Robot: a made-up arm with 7 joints. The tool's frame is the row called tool. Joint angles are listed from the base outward. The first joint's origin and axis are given. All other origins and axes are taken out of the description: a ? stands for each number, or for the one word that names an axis. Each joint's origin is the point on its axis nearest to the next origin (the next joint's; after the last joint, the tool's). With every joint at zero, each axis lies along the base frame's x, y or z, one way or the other. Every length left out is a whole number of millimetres.
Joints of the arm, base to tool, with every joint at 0 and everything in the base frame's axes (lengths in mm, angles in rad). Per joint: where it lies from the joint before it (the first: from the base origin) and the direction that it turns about. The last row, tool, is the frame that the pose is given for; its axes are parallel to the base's.
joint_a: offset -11 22 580 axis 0 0 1
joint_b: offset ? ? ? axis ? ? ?
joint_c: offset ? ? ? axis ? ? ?
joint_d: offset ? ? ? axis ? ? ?
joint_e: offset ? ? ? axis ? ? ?
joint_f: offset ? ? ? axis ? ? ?
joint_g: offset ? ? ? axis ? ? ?
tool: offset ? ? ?
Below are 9 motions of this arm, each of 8 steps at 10 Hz.
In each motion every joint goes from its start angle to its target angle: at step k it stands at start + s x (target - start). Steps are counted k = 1, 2, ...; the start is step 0. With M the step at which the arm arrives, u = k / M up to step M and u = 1 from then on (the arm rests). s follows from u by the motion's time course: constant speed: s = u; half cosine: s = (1 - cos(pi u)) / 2; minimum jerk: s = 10 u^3 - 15 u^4 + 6 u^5.
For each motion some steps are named. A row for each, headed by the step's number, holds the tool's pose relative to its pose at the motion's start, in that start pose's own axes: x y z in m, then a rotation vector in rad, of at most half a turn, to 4 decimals.
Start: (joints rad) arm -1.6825 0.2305 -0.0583 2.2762 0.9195 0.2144 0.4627
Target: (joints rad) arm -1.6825 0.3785 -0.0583 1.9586 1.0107 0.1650 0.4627
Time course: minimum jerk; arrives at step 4
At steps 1, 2, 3, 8:
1: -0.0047 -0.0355 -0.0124 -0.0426 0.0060 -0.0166
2: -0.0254 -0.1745 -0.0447 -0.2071 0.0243 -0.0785
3: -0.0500 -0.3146 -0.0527 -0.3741 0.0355 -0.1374
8: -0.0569 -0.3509 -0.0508 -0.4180 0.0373 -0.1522

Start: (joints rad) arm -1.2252 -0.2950 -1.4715 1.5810 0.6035 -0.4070 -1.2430
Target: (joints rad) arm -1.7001 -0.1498 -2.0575 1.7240 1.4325 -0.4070 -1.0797
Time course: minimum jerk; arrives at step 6
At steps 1, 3, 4, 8:
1: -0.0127 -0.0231 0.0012 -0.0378 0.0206 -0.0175
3: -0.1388 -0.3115 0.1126 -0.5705 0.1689 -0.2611
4: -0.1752 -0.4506 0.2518 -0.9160 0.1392 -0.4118
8: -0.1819 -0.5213 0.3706 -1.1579 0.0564 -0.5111

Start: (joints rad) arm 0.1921 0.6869 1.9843 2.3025 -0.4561 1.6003 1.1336
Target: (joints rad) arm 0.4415 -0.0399 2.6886 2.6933 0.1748 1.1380 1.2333
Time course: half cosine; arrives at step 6
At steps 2, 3, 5, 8:
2: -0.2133 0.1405 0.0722 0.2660 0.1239 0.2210
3: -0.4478 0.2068 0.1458 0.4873 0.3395 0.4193
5: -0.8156 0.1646 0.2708 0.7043 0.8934 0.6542
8: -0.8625 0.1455 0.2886 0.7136 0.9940 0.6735

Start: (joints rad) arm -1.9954 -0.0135 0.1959 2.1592 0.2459 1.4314 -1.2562
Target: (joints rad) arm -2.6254 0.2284 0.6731 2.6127 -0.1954 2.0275 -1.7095
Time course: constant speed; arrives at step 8
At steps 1, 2, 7, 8:
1: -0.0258 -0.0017 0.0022 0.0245 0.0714 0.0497
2: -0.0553 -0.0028 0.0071 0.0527 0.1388 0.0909
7: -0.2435 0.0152 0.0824 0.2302 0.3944 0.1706
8: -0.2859 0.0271 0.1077 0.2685 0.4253 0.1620

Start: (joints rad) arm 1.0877 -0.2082 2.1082 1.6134 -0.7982 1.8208 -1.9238
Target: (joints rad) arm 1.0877 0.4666 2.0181 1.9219 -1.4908 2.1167 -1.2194
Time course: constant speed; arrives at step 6
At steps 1, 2, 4, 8:
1: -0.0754 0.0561 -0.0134 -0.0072 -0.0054 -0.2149
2: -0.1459 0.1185 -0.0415 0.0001 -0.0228 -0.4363
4: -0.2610 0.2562 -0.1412 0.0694 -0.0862 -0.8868
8: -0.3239 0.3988 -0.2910 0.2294 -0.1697 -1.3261

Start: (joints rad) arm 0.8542 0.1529 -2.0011 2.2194 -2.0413 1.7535 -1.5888
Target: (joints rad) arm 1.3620 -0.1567 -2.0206 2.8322 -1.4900 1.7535 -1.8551
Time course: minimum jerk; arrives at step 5
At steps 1, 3, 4, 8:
1: -0.0024 0.0033 -0.0106 0.0025 -0.0685 -0.0059
3: 0.0289 0.0255 -0.0980 -0.0598 -0.8031 -0.0369
4: 0.0620 0.0278 -0.1141 -0.1268 -1.0971 -0.0429
8: 0.0701 0.0279 -0.1159 -0.1445 -1.1612 -0.0445

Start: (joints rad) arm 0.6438 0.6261 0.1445 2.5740 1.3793 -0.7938 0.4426
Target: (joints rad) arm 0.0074 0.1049 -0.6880 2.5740 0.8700 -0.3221 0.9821
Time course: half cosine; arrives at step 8
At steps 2, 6, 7, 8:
2: 0.0432 0.1349 -0.0367 0.2043 0.0041 0.0482
6: 0.1494 0.7326 0.1513 0.9243 -0.1120 0.5684
7: 0.1438 0.7966 0.2180 0.9952 -0.1674 0.6681
8: 0.1404 0.8167 0.2428 1.0180 -0.1899 0.7028

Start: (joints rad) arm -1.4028 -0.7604 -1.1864 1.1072 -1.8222 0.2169 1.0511
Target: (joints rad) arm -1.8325 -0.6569 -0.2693 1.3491 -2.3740 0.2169 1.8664
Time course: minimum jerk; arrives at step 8
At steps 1, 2, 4, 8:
1: 0.0067 0.0024 0.0046 -0.0017 -0.0133 0.0007
2: 0.0416 0.0168 0.0303 -0.0091 -0.0857 0.0051
4: 0.1654 0.1045 0.1568 0.0052 -0.4014 0.0320
8: 0.2393 0.2536 0.3169 0.1406 -0.7450 0.0818

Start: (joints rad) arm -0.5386 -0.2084 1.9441 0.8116 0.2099 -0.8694 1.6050
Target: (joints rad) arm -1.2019 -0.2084 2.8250 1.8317 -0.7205 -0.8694 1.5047
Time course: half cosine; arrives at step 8
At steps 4, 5, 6, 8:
4: -0.2155 0.2410 0.0034 0.4563 0.4428 0.2724
5: -0.2753 0.3302 0.0478 0.6584 0.5481 0.3919
6: -0.3119 0.4002 0.0987 0.8373 0.6027 0.5000
8: -0.3334 0.4571 0.1520 1.0015 0.6216 0.6033

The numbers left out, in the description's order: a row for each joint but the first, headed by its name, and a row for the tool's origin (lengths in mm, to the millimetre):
joint_b: xyz 24 -28 0, axis 0 1 0
joint_c: xyz 25 0 349, axis 0 0 1
joint_d: xyz 69 30 0, axis 0 -1 0
joint_e: xyz 102 0 -443, axis 0 0 -1
joint_f: xyz -3 -28 0, axis 0 1 0
joint_g: xyz 148 0 -190, axis 0 0 -1
tool: xyz 26 -20 0

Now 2 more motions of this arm.
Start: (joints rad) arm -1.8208 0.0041 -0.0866 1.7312 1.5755 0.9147 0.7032
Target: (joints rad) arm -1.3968 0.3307 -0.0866 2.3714 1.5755 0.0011 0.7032
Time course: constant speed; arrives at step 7
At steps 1, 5, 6, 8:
1: -0.0157 0.0177 -0.0239 0.0717 -0.0308 0.0291
5: -0.1053 0.0506 -0.0908 0.3944 -0.1223 0.0733
6: -0.1315 0.0480 -0.0993 0.4800 -0.1402 0.0629
8: -0.1582 0.0407 -0.1043 0.5657 -0.1574 0.0432

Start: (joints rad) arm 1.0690 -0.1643 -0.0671 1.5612 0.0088 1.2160 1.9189
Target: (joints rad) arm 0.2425 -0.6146 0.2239 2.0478 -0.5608 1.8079 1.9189
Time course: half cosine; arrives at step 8
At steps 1, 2, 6, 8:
1: 0.0162 0.0043 0.0231 0.0232 -0.0248 -0.0101
2: 0.0613 0.0100 0.0905 0.0888 -0.1011 -0.0438
6: 0.2183 -0.1791 0.5205 0.4754 -0.7228 -0.4521
8: 0.2029 -0.2545 0.5876 0.5485 -0.8582 -0.5733

